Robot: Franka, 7 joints.
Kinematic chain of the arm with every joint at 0, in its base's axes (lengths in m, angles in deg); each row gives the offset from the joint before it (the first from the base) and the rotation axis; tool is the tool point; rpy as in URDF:
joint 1: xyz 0 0 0.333 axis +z
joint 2: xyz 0 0 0 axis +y
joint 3: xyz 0 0 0.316 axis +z
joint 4: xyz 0.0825 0 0 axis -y
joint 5: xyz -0.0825 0 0.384 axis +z
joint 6: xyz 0 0 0 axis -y
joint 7: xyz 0.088 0 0 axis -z
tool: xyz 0 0 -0.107 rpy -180 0 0
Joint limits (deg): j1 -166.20..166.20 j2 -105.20..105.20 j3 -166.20..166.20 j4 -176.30..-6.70 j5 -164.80..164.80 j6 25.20..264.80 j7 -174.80..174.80
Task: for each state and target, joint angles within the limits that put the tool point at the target. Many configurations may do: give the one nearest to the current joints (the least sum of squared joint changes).
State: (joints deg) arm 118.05 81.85 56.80 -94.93 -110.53 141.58 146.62
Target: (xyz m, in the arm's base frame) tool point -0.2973 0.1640 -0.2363
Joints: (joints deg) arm 107.59 91.58 23.67 -105.31 -110.04 135.44 146.62
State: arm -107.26 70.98 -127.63 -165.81 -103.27 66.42 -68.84
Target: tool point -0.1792 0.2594 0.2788
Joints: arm -106.91 29.04 -101.73 -171.16 -110.08 95.65 -68.84
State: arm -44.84 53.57 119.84 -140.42 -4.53 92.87 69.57
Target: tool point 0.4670 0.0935 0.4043
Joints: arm -76.87 58.54 98.43 -121.61 -9.75 92.61 69.57
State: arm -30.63 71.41 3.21 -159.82 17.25 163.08 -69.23
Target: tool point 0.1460 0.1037 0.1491
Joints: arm -82.94 56.24 44.85 -169.82 29.09 107.01 -69.23
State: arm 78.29 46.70 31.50 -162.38 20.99 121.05 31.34
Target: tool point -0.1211 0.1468 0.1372
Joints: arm 72.20 19.45 36.04 -162.66 21.83 99.08 31.34
